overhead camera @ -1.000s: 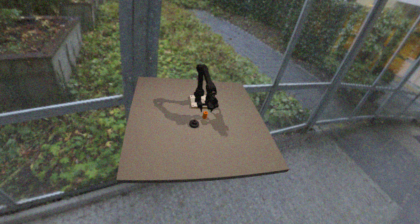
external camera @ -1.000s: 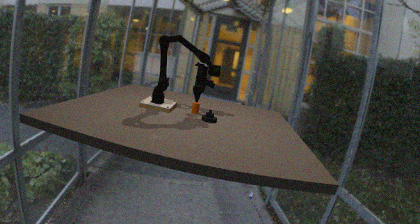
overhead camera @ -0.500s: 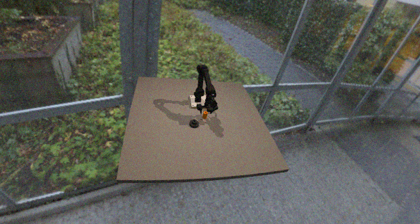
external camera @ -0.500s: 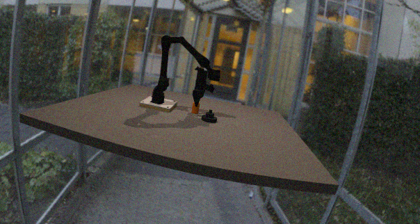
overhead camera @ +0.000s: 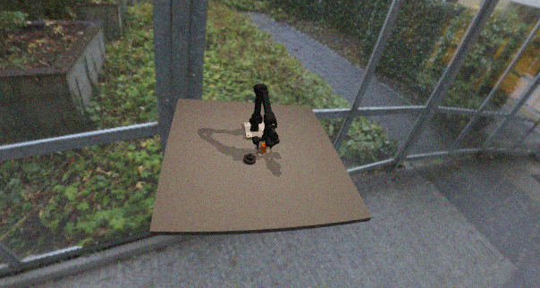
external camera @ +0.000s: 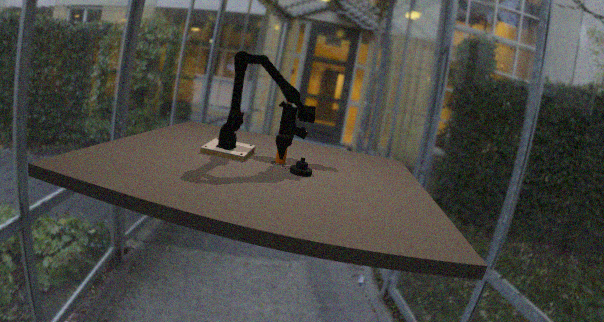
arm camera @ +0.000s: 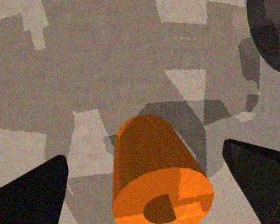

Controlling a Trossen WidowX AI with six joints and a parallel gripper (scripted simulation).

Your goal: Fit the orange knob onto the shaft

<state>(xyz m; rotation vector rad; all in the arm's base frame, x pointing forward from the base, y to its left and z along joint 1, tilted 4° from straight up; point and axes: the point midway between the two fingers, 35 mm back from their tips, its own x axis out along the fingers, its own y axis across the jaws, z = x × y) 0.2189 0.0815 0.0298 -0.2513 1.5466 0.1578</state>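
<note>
My gripper tip is now 1 cm below the orange knob. Round my gripper tip: dark round pedestal: 11 cm ahead, 9 cm to the right, 1 cm above.
</note>
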